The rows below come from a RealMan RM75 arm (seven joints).
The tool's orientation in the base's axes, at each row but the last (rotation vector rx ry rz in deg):
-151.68 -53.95 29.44
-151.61 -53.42 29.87
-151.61 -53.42 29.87
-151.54 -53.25 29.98
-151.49 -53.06 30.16
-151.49 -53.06 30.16
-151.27 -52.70 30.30
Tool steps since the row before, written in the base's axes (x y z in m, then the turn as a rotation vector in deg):
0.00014 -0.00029 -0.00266 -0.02 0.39 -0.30
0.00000 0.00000 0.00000 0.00 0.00 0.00
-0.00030 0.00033 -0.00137 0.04 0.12 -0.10
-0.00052 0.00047 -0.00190 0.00 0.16 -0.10
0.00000 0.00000 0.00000 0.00 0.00 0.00
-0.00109 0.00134 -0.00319 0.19 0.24 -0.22
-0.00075 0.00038 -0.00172 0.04 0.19 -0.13
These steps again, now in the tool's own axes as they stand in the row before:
0.00054 0.00130 0.00228 0.31 -0.19 0.33
0.00000 0.00000 0.00000 0.00 0.00 0.00
0.00032 0.00011 0.00140 0.13 -0.03 0.09
0.00038 0.00009 0.00199 0.13 -0.08 0.11
0.00000 0.00000 0.00000 0.00 0.00 0.00
0.00084 -0.00037 0.00351 0.35 0.01 0.15
0.00012 -0.00002 0.00191 0.18 -0.07 0.13

